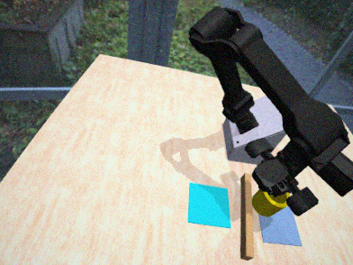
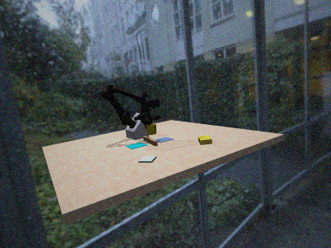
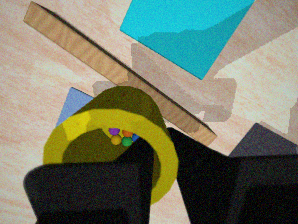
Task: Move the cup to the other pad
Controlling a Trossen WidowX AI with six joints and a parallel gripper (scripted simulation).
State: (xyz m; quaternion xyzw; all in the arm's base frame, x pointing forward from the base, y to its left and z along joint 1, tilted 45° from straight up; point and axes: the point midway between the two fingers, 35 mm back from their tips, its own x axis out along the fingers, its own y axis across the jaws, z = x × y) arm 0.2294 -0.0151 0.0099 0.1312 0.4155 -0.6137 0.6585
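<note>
The cyan pad lies 11 cm to the right of my gripper tip and 10 cm below it. Round my gripper tip: wooden bar 8 cm below, 3 cm ahead, 1 cm to the right; yellow cup 2 cm ahead, 1 cm to the left; light blue pad 10 cm below, 8 cm to the left, 5 cm ahead.
</note>
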